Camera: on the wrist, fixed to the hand. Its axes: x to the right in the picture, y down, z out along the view.
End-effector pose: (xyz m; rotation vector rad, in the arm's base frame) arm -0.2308 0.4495 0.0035 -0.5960 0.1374 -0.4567
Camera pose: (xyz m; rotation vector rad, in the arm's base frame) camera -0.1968 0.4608 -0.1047 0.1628 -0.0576 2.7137
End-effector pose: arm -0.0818 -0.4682 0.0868 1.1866 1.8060 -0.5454
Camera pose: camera -0.0443 -0.3637 0.1125 1.6011 -1.6049 0.6188
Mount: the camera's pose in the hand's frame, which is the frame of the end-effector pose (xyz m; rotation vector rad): 0.0247 0.0826 -0.0745 -0.1668 0.9307 -2.9091
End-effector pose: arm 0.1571 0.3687 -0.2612 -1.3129 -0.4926 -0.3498
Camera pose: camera 0.2311 0.3157 -0.3297 -0.5879 1.0241 2.7260
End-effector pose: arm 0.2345 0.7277 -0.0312 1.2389 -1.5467 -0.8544
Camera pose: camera 0.2786 0.7267 0.0738 -2.0832 -1.8328 1.0204
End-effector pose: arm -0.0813 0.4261 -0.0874 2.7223 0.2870 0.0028
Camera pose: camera -0.0438 0.3860 0.0124 -0.2113 3.0530 0.3422
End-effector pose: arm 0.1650 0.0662 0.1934 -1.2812 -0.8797 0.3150
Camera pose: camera 0.2556 0.0551 0.1252 0.7356 -0.9725 -2.3320
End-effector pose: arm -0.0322 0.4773 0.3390 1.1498 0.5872 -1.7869
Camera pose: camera 0.0703 0.4840 0.2896 0.0251 -1.3921 0.6744
